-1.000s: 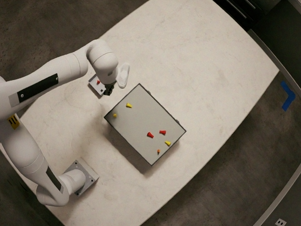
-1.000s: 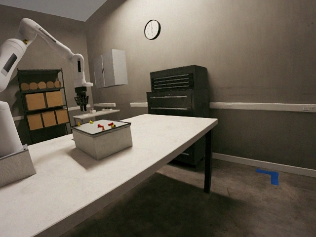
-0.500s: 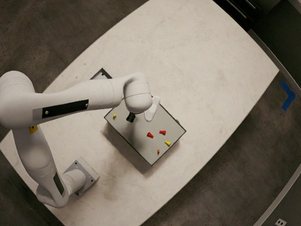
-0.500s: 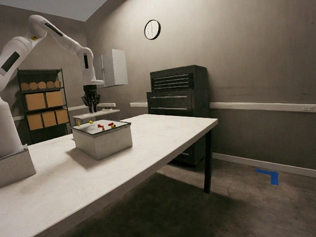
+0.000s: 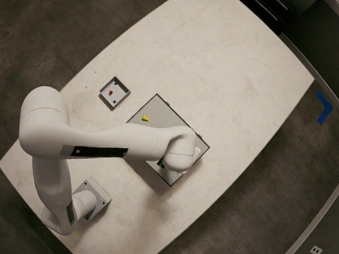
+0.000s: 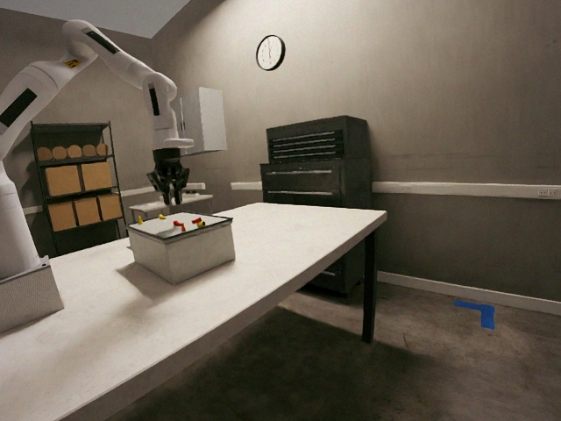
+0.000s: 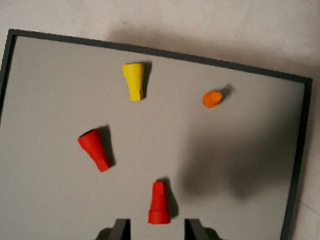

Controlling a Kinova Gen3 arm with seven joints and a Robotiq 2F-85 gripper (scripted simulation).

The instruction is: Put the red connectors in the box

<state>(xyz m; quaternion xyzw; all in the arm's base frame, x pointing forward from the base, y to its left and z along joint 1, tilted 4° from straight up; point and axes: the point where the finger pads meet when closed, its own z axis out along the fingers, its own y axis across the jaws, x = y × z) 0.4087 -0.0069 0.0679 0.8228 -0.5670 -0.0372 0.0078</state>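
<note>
Now: the tool case 11 cm below my hand, 4 cm to the left of it and 1 cm ahead of it.
</note>
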